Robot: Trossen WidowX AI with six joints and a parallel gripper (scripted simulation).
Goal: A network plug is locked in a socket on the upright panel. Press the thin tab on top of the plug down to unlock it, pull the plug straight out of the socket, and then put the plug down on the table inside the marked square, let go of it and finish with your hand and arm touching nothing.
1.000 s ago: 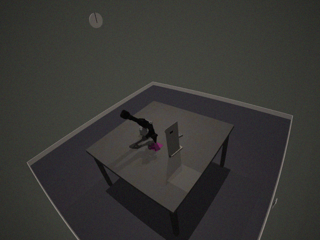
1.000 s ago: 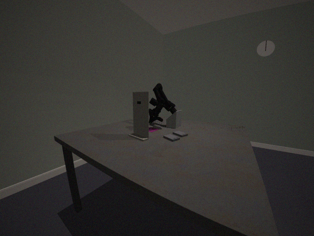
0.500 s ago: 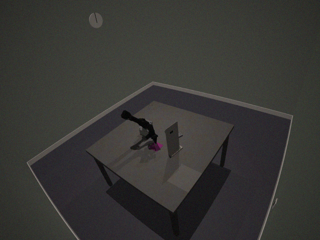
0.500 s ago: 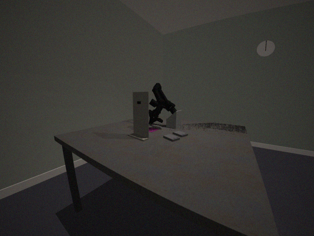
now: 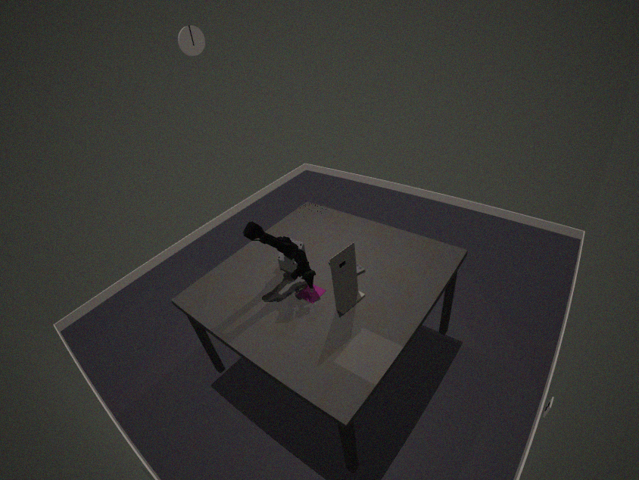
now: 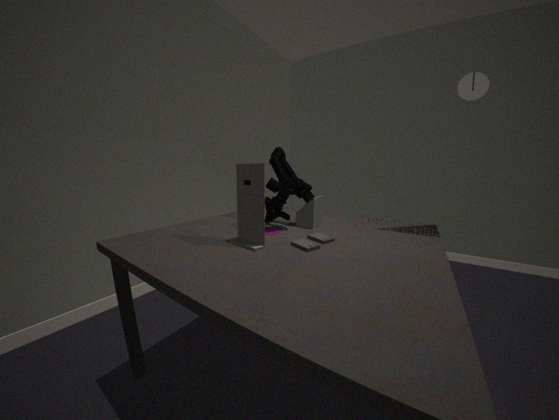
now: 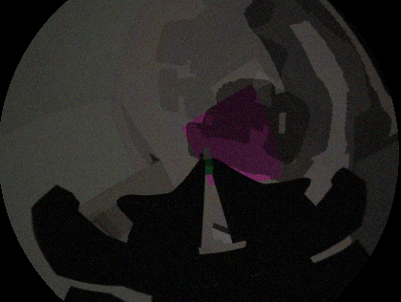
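Right now my gripper tip is 40 mm above the magenta marked square and 10 mm past it. From my gripper tip the other things lie so: upright panel 200 mm ahead, 110 mm above, 70 mm to the left.
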